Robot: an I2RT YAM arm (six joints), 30 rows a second.
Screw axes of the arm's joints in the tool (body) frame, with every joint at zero. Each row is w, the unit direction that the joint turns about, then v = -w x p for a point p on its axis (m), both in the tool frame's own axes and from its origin. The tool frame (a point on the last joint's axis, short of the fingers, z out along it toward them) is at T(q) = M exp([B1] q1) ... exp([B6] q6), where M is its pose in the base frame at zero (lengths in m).
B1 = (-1, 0, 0, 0.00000, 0.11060, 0.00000)
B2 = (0, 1, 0, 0.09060, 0.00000, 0.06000)
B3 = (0, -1, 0, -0.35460, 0.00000, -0.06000)
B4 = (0, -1, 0, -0.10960, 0.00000, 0.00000)
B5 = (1, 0, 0, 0.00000, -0.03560, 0.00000)
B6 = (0, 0, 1, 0.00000, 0.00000, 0.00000)
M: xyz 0.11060 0.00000 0.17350 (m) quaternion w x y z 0.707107 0 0.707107 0
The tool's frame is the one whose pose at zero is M.
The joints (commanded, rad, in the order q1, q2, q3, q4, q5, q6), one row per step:
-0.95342 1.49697 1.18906 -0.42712 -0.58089 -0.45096
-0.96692 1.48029 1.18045 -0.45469 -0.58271 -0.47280
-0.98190 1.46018 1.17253 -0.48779 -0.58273 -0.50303
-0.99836 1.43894 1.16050 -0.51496 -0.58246 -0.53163
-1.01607 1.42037 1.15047 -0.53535 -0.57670 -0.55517
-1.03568 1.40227 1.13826 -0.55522 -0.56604 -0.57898
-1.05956 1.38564 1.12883 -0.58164 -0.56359 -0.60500
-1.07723 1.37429 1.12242 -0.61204 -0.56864 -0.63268
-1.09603 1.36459 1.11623 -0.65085 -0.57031 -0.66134
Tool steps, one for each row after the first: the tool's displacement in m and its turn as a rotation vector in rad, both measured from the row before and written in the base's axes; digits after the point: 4 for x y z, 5 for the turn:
-0.0067 0.0019 0.0002 -0.00084 0.01428 0.00021
-0.0075 0.0025 0.0010 -0.00668 0.01745 0.00251
-0.0079 0.0026 0.0003 -0.00752 0.01551 0.00022
-0.0075 0.0014 0.0005 -0.01042 0.01454 -0.00761
-0.0080 0.0012 -0.0004 -0.01021 0.01897 -0.01240
-0.0088 0.0010 -0.0003 -0.00374 0.01707 -0.00933
-0.0066 0.0017 -0.0010 0.00372 0.01528 0.00323
-0.0070 0.0019 -0.0019 0.01102 0.02168 0.00089

